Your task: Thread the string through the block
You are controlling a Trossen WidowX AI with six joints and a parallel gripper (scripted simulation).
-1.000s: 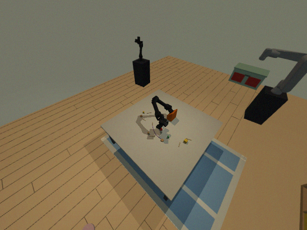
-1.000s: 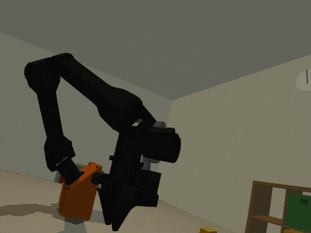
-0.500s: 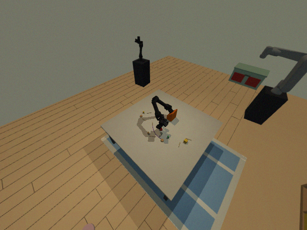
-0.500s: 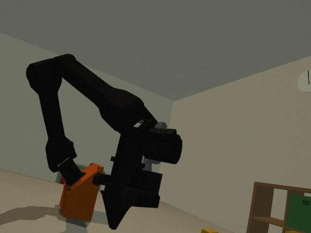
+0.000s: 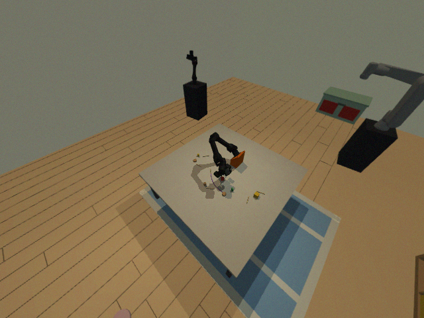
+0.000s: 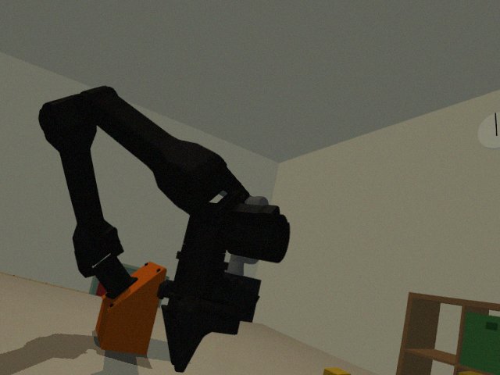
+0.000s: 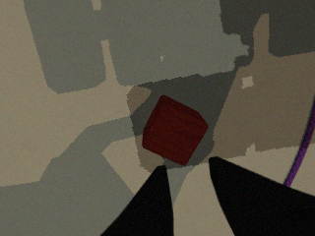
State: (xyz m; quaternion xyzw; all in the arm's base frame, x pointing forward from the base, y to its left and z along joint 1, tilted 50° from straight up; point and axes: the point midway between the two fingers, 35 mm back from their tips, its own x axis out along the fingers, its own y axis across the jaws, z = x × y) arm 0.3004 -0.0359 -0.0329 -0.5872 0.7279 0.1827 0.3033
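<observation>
The red block is 40 mm below my gripper tip and 10 mm to the left of it. From my gripper tip the other things lie so: green piece (150 mm to the left, 60 mm ahead, 40 mm below); yellow cube (370 mm to the left, 40 mm below, 20 mm behind).
</observation>
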